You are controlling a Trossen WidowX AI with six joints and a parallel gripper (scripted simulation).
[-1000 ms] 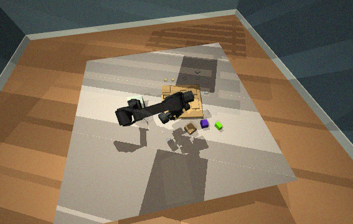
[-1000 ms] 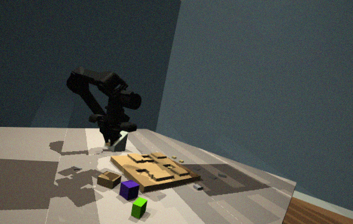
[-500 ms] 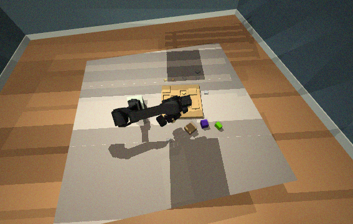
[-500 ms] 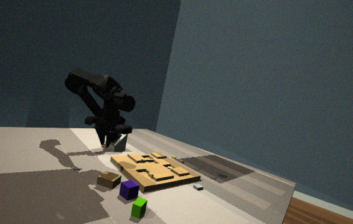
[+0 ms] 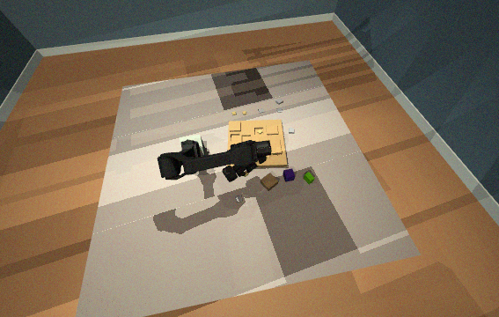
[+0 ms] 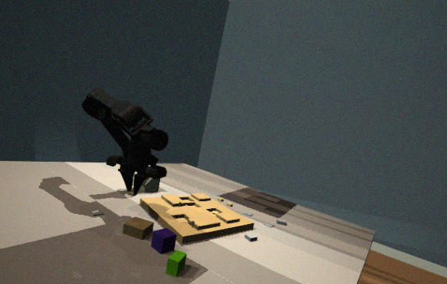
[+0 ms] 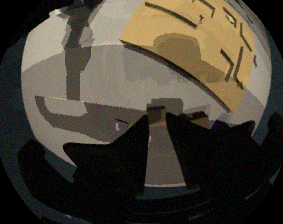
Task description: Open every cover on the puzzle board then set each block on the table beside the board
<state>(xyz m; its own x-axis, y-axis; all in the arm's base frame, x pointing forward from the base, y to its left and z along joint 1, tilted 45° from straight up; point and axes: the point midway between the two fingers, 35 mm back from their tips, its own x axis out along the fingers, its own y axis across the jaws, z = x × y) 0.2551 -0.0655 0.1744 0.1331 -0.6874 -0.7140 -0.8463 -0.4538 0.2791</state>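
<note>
The tan puzzle board is 240 mm to the left of my gripper tip, 60 mm ahead of it and 50 mm below it. Also, from my gripper tip: purple block 200 mm ahead, 50 mm below, 10 mm to the left; then brown block 110 mm ahead, 60 mm below, 20 mm to the right; then green block 300 mm ahead, 60 mm below, 10 mm to the right.
</note>
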